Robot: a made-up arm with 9 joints. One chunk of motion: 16 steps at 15 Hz.
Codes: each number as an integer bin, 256 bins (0 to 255) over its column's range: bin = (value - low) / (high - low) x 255, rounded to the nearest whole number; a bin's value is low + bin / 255 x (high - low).
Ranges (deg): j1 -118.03..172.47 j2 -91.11..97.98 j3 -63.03..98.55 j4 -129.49..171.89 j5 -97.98..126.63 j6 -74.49..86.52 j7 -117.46..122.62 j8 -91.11..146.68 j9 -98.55..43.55
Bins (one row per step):
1: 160 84 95 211 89 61 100 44 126
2: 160 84 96 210 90 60 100 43 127
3: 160 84 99 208 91 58 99 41 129
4: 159 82 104 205 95 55 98 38 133
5: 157 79 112 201 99 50 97 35 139
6: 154 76 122 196 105 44 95 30 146
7: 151 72 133 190 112 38 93 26 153
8: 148 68 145 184 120 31 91 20 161
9: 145 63 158 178 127 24 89 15 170
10: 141 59 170 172 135 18 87 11 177
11: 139 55 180 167 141 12 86 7 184
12: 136 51 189 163 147 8 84 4 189
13: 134 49 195 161 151 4 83 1 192
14: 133 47 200 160 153 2 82 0 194
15: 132 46 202 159 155 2 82 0 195
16: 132 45 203 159 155 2 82 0 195
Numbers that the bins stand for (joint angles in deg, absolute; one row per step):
1: 64.24 -28.82 -2.83 119.89 -19.59 -35.97 -23.31 -50.08 -28.34
2: 64.24 -28.82 -2.20 118.71 -18.71 -36.61 -23.31 -51.01 -27.78
3: 64.24 -28.82 -0.30 116.34 -17.83 -37.87 -24.25 -52.88 -26.66
4: 63.11 -30.30 2.87 112.80 -14.30 -39.76 -25.19 -55.67 -24.44
5: 60.83 -32.53 7.94 108.07 -10.78 -42.92 -26.14 -58.47 -21.09
6: 57.41 -34.75 14.27 102.16 -5.49 -46.71 -28.02 -63.13 -17.19
7: 53.99 -37.72 21.25 95.07 0.67 -50.50 -29.90 -66.86 -13.29
8: 50.57 -40.69 28.85 87.98 7.72 -54.92 -31.78 -72.46 -8.83
9: 47.16 -44.39 37.09 80.89 13.88 -59.34 -33.67 -77.12 -3.82
10: 42.60 -47.36 44.69 73.79 20.93 -63.12 -35.55 -80.85 0.08
11: 40.32 -50.33 51.03 67.88 26.22 -66.91 -36.49 -84.58 3.98
12: 36.90 -53.29 56.73 63.16 31.50 -69.44 -38.37 -87.38 6.77
13: 34.62 -54.78 60.53 60.79 35.02 -71.96 -39.32 -90.18 8.44
14: 33.49 -56.26 63.70 59.61 36.79 -73.23 -40.26 -91.11 9.56
15: 32.35 -57.00 64.97 58.43 38.55 -73.23 -40.26 -91.11 10.11
16: 32.35 -57.74 65.60 58.43 38.55 -73.23 -40.26 -91.11 10.11

